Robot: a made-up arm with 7 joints.
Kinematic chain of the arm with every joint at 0, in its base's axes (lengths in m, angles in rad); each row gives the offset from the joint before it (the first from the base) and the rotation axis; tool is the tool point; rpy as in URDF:
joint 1: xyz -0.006 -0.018 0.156 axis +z
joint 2: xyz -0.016 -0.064 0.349 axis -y
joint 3: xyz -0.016 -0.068 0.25 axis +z
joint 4: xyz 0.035 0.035 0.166 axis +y
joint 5: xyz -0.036 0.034 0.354 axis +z
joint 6: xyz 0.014 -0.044 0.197 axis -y
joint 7: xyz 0 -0.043 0.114 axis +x
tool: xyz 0.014 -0.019 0.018 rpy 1.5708 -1.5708 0
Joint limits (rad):
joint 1: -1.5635..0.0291
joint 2: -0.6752..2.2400
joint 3: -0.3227..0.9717
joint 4: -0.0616..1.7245
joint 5: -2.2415..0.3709
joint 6: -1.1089..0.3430
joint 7: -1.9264..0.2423
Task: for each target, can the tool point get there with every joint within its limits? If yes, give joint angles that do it. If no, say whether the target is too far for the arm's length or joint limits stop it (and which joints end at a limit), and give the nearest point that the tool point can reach.
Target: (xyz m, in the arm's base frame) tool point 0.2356 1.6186 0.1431
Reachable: no: too far | nearest point 0.0805 1.0708 0.2653 | short by 0.582 m
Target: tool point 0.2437 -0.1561 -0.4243
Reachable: no: joint limits stop it (at a limit: joint 2, joint 4, joint 5) | nearest point 0.5001 -0.2979 0.2818 | short by 0.764 m
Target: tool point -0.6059 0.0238 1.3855
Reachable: yes | joints -0.1448 0.7565 0.5857 0.1862 -0.2409 -0.7161 -1.0989
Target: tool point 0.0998 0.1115 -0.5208
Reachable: no: joint limits stop it (at a limit: joint 1, joint 2, joint 4, joint 5, joint 6, joint 7) | nearest point -0.0770 0.6467 -0.2817 | short by 0.612 m
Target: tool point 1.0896 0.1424 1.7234
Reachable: no: too far | nearest point 0.7192 0.0353 1.3313 | short by 0.550 m
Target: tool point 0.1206 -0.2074 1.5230
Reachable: yes | joints -0.3596 -0.0592 0.4920 0.1412 -0.7144 -0.9404 -1.2996
